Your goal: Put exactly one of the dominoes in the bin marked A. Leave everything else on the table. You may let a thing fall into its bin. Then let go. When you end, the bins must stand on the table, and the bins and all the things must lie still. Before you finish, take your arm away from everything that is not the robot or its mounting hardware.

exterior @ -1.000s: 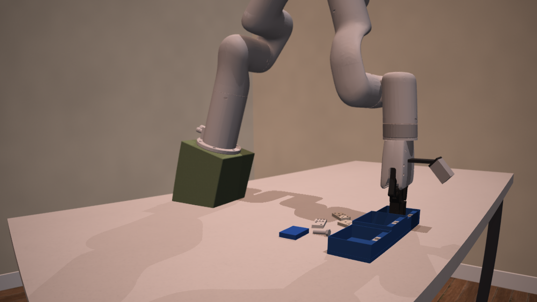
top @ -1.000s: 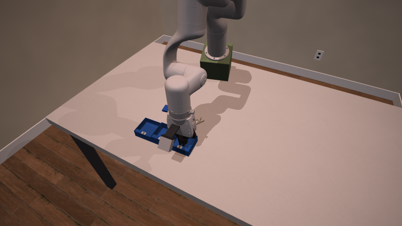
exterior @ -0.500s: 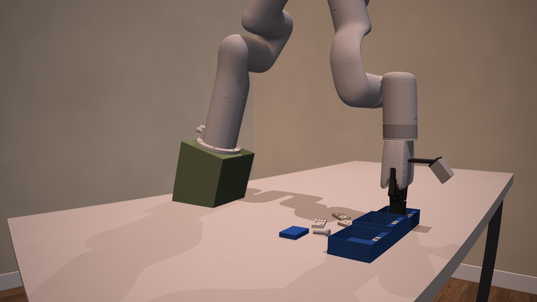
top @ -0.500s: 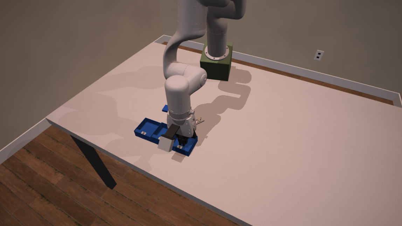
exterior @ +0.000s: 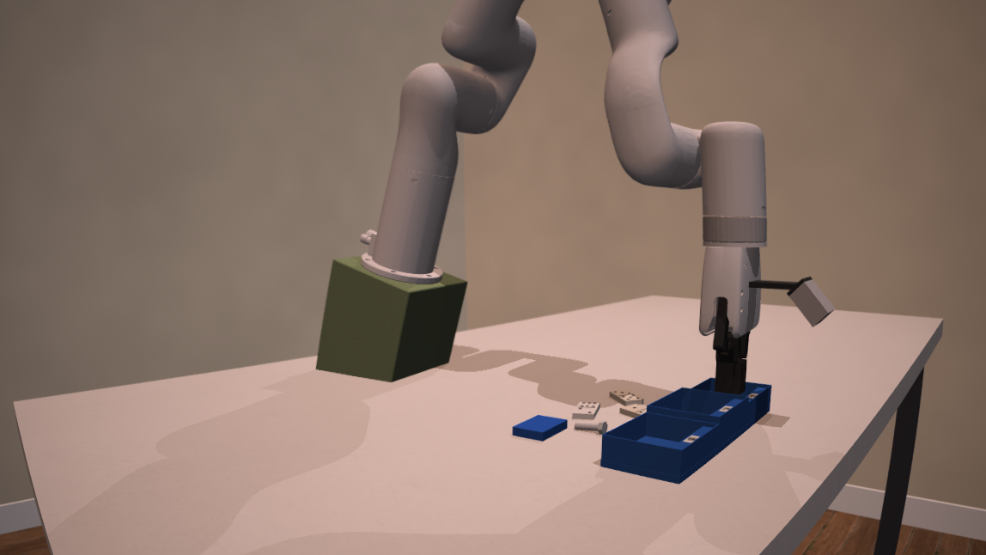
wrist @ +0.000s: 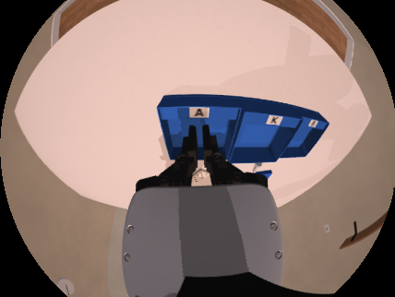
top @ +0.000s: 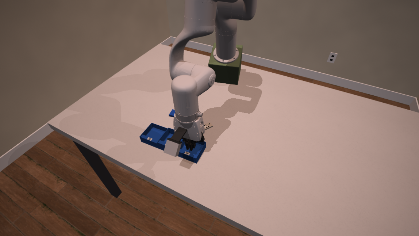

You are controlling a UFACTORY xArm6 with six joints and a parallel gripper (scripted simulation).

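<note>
The white domino lies 9 cm behind my hand, 4 cm to the right of it and 4 cm below it. From my hand the other things lie so: joined blue bins: 1 cm behind, 8 cm to the right, 3 cm below; grey bolt: 12 cm behind, 11 cm to the right, 4 cm below; flat blue block: 17 cm behind, 14 cm to the right, 4 cm below.
</note>
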